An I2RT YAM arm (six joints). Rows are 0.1 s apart.
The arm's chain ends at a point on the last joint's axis. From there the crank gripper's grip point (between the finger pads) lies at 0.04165 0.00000 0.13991 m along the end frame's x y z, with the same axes.
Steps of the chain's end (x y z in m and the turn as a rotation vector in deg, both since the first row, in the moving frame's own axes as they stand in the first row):
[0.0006 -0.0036 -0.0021 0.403 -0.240 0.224]
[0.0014 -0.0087 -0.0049 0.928 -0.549 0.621]
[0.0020 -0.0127 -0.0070 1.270 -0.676 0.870]
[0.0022 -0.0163 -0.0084 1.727 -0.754 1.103]
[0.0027 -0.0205 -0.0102 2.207 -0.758 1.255]
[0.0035 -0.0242 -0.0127 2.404 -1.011 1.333]
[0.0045 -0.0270 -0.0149 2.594 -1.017 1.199]
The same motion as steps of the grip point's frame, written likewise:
[0.0000 -0.0044 -0.0019 0.403 -0.240 0.224]
[0.0001 -0.0105 -0.0045 0.928 -0.549 0.621]
[0.0004 -0.0152 -0.0065 1.270 -0.676 0.870]
[0.0004 -0.0197 -0.0079 1.727 -0.754 1.103]
[0.0009 -0.0250 -0.0097 2.207 -0.758 1.255]
[0.0011 -0.0291 -0.0121 2.404 -1.011 1.333]
[0.0021 -0.0325 -0.0143 2.594 -1.017 1.199]

